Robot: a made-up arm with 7 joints. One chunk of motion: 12 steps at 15 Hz.
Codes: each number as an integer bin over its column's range. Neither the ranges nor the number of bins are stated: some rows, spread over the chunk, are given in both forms.
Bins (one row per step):
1: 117 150 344 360 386 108 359
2: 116 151 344 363 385 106 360
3: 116 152 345 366 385 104 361
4: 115 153 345 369 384 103 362
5: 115 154 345 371 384 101 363
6: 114 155 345 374 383 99 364
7: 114 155 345 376 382 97 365
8: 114 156 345 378 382 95 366
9: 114 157 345 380 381 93 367
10: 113 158 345 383 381 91 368
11: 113 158 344 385 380 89 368
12: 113 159 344 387 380 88 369
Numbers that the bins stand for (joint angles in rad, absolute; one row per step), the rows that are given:
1: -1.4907 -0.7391 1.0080 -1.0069 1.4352 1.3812 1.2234
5: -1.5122 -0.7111 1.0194 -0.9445 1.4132 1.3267 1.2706
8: -1.5230 -0.6971 1.0194 -0.9048 1.3913 1.2799 1.3061
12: -1.5338 -0.6761 1.0080 -0.8537 1.3693 1.2254 1.3416
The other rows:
2: -1.5015 -0.7321 1.0080 -0.9899 1.4242 1.3656 1.2352
3: -1.5015 -0.7251 1.0194 -0.9729 1.4242 1.3500 1.2470
4: -1.5122 -0.7181 1.0194 -0.9559 1.4132 1.3422 1.2588
6: -1.5230 -0.7041 1.0194 -0.9275 1.4023 1.3111 1.2825
7: -1.5230 -0.7041 1.0194 -0.9161 1.3913 1.2955 1.2943
9: -1.5230 -0.6901 1.0194 -0.8934 1.3803 1.2643 1.3179
10: -1.5338 -0.6831 1.0194 -0.8764 1.3803 1.2488 1.3297
11: -1.5338 -0.6831 1.0080 -0.8651 1.3693 1.2332 1.3297

